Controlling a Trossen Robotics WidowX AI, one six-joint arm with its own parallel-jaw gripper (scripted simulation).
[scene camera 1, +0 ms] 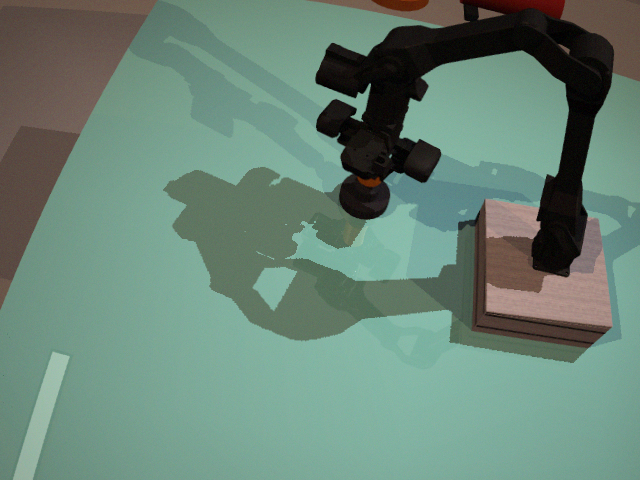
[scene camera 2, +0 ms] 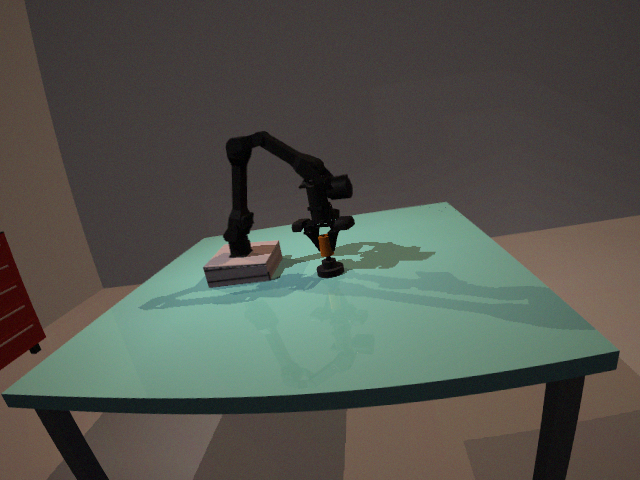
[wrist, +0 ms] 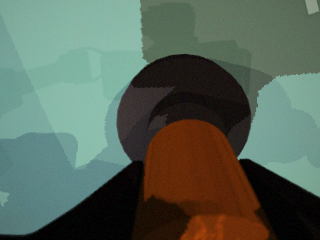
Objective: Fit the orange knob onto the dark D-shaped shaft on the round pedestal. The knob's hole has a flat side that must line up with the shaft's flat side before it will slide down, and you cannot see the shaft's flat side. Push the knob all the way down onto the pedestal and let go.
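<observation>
An orange knob [wrist: 191, 176] is held by the gripper [scene camera 1: 370, 173]. Scene camera 2 also shows the gripper [scene camera 2: 327, 251], as does the wrist view, with the gripper [wrist: 190, 169] there. The scene has a dark round pedestal [scene camera 1: 364, 202] as well, and the wrist view includes that pedestal [wrist: 184, 86].
</observation>
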